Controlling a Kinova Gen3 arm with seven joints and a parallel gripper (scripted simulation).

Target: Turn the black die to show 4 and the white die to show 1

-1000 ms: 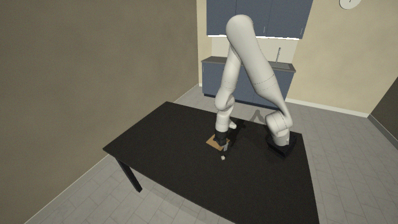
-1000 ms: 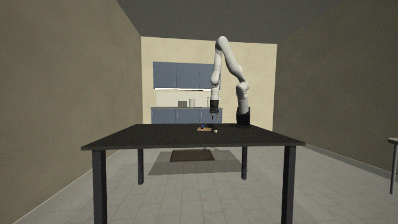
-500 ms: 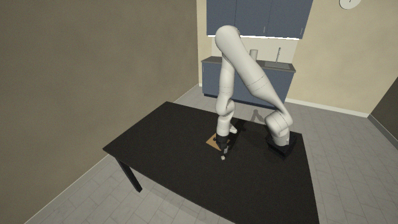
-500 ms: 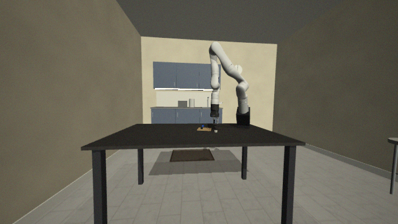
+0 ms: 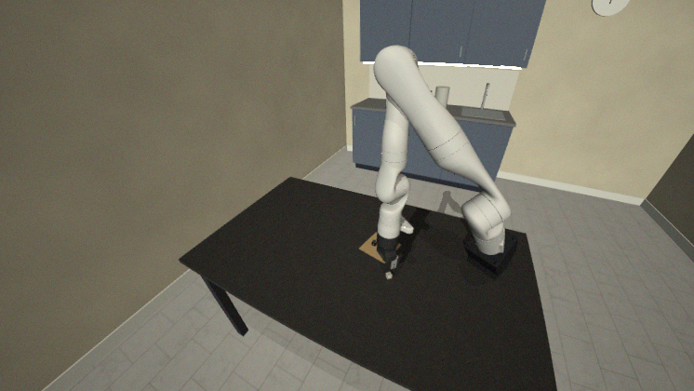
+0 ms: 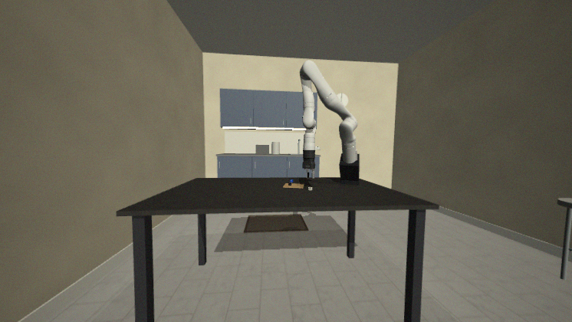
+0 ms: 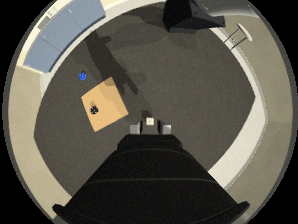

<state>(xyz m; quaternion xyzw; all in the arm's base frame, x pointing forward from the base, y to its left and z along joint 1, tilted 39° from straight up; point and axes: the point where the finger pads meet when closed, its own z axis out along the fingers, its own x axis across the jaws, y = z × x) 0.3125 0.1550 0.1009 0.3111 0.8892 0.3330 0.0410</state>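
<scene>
My gripper is now 9 cm above the white die. From my hand the other things lie so: tan mat: 13 cm to the right, 11 cm ahead, 10 cm below; then black die: 14 cm ahead, 13 cm to the right, 8 cm below; then blue die: 27 cm to the right, 13 cm ahead, 9 cm below.
</scene>
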